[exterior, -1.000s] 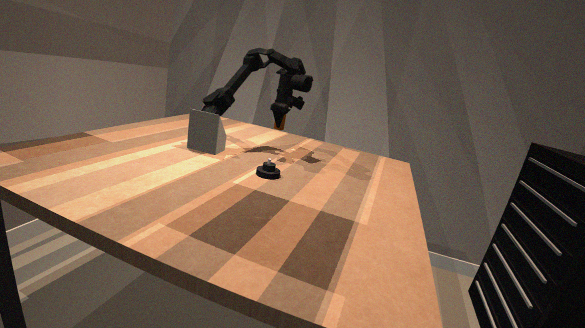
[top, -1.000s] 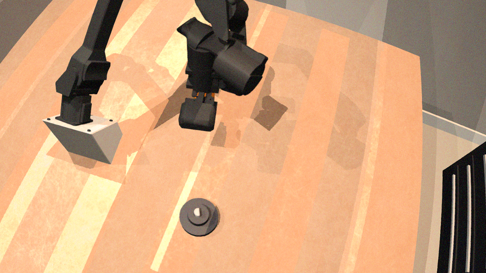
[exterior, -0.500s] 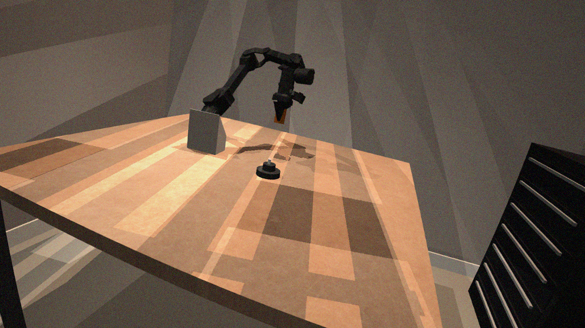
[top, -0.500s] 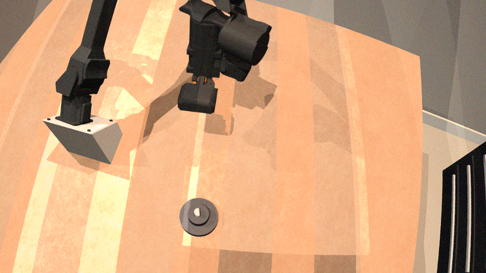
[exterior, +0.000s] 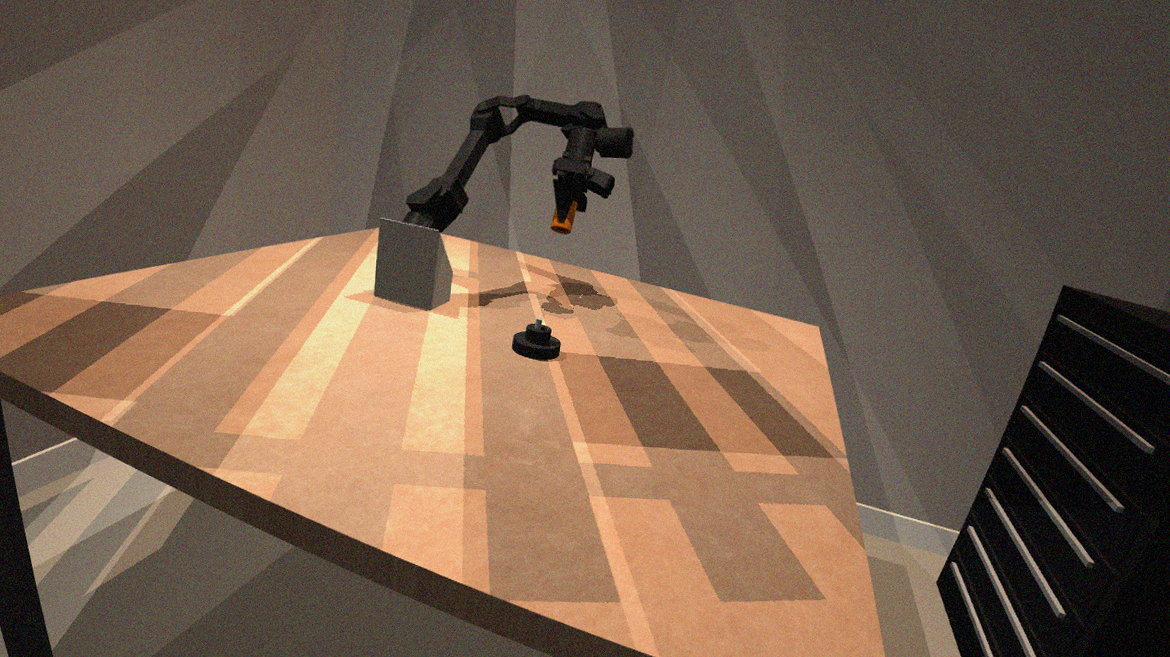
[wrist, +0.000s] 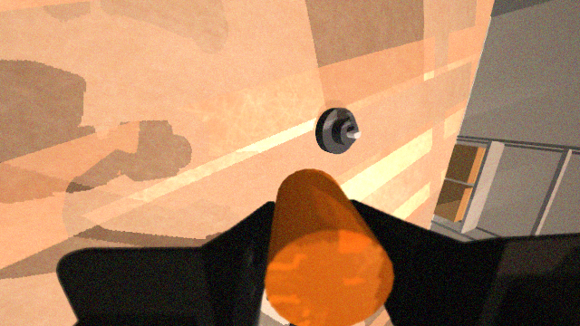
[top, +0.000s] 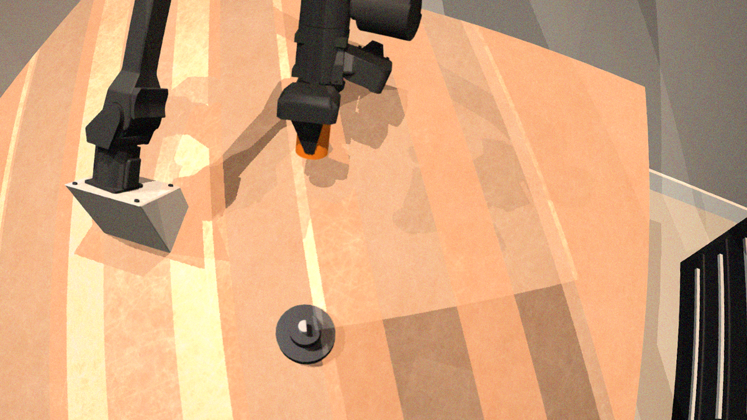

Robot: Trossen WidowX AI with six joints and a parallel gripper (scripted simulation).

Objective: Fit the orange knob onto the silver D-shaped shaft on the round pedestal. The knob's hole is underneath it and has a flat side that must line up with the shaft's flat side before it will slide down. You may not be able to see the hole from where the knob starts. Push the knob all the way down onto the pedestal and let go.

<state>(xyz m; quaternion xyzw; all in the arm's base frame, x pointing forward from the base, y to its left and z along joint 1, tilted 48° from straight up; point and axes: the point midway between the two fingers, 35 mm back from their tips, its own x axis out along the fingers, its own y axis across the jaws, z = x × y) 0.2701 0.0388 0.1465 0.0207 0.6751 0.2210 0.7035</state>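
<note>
The orange knob is 3 cm above my gripper tip and 2 cm to the left of it. The rest, counted from my gripper tip: round pedestal (18 cm to the right, 16 cm below, 6 cm ahead).
</note>
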